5 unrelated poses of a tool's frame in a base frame.
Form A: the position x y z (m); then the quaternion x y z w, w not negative.
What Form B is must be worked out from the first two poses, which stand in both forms.
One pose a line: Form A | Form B
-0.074 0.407 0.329 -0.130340 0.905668 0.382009 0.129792 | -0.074 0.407 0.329 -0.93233 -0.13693 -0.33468 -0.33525 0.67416 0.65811
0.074 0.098 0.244 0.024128 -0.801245 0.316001 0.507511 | 0.074 0.098 0.244 -0.48370 0.28208 0.82853 -0.35941 0.79912 -0.48190
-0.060 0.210 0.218 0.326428 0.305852 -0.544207 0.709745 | -0.060 0.210 0.218 0.22059 -0.57282 -0.78944 0.97217 0.19457 0.13047
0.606 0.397 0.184 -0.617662 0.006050 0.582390 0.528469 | 0.606 0.397 0.184 0.32157 0.60808 -0.72583 -0.62302 -0.44137 -0.64578
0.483 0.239 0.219 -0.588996 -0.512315 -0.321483 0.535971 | 0.483 0.239 0.219 0.26836 0.25889 0.92788 0.94811 0.09946 -0.30197
